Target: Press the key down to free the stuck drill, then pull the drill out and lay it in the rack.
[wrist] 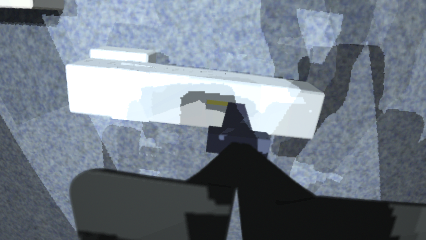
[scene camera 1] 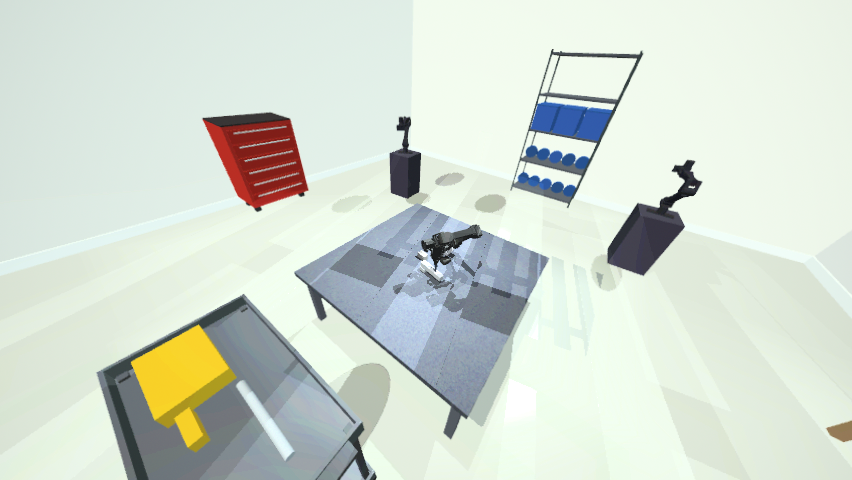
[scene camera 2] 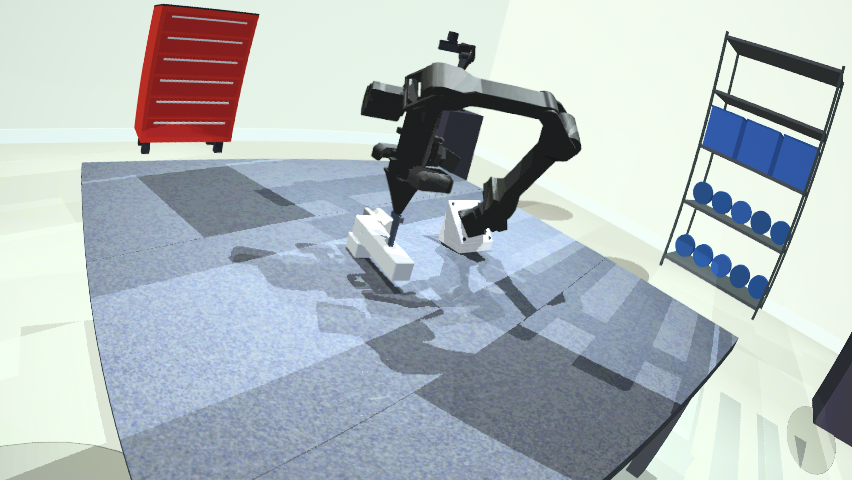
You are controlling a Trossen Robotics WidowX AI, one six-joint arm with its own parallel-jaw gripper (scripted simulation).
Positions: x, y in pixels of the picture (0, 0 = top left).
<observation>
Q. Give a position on a dark key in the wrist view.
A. At 236, 127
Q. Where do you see a white block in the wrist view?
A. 124, 83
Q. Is my gripper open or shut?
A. Shut.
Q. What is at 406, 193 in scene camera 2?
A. My gripper.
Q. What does my gripper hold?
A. Nothing.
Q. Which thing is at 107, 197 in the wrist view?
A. My gripper.
</observation>
